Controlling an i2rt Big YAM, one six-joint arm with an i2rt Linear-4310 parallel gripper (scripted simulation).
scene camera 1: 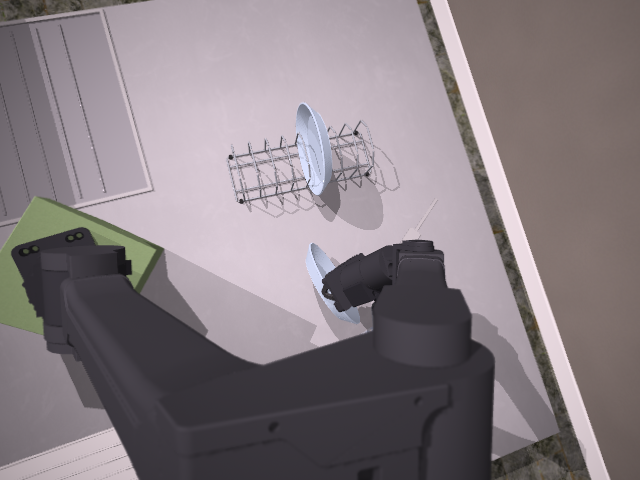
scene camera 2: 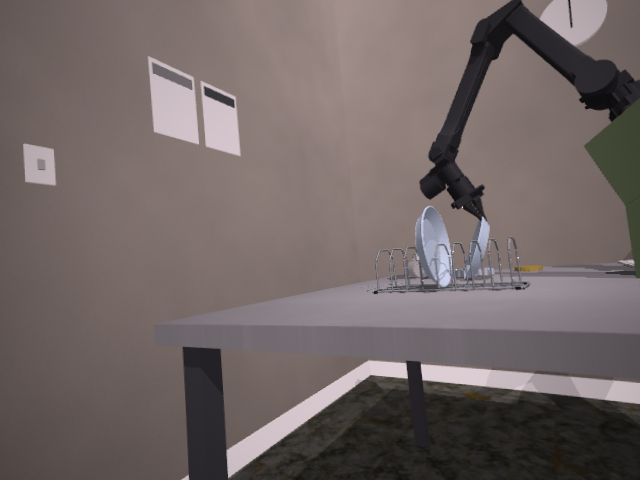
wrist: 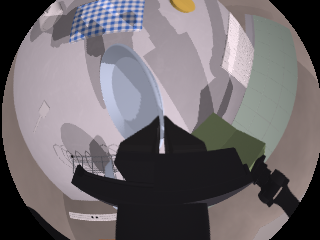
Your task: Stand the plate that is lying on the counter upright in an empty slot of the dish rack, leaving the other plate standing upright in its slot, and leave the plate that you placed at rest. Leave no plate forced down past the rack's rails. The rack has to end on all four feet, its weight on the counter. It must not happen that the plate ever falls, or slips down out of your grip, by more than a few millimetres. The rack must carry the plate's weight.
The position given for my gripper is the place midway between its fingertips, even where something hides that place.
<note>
In view: my gripper (scene camera 1: 324,293), a pale blue plate (scene camera 1: 318,264) and a pale blue plate (scene camera 1: 320,156).
My gripper also shows in scene camera 2 (scene camera 2: 485,222).
</note>
